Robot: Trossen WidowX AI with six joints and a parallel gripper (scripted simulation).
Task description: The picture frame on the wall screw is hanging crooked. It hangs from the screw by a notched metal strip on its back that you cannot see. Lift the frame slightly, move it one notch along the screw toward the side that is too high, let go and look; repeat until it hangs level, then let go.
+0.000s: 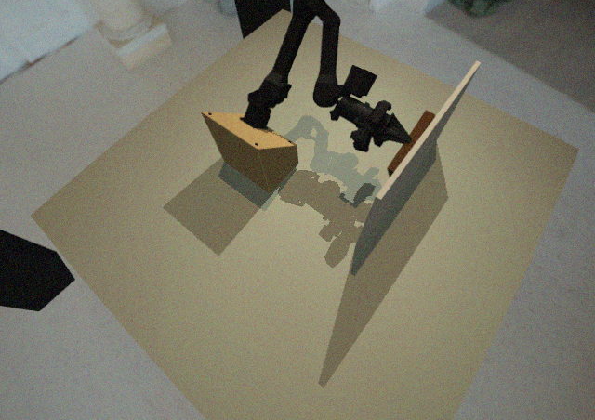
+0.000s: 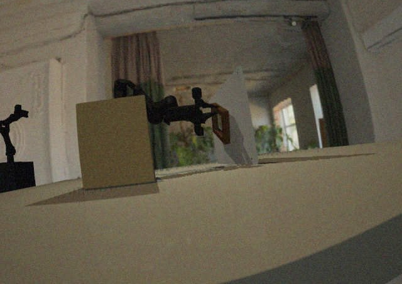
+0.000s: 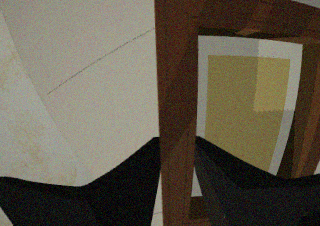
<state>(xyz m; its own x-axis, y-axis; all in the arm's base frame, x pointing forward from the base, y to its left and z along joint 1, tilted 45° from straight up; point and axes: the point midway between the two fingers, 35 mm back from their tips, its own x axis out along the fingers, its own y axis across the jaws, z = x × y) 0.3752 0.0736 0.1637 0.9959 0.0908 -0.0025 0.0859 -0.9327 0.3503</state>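
Now: gripper tip 10 mm short of the brown picture frame, 20 mm to the right of it and 50 mm above it. The rest, counted from my gripper tip: white wall panel 20 mm ahead, 10 mm to the left, 60 mm below.
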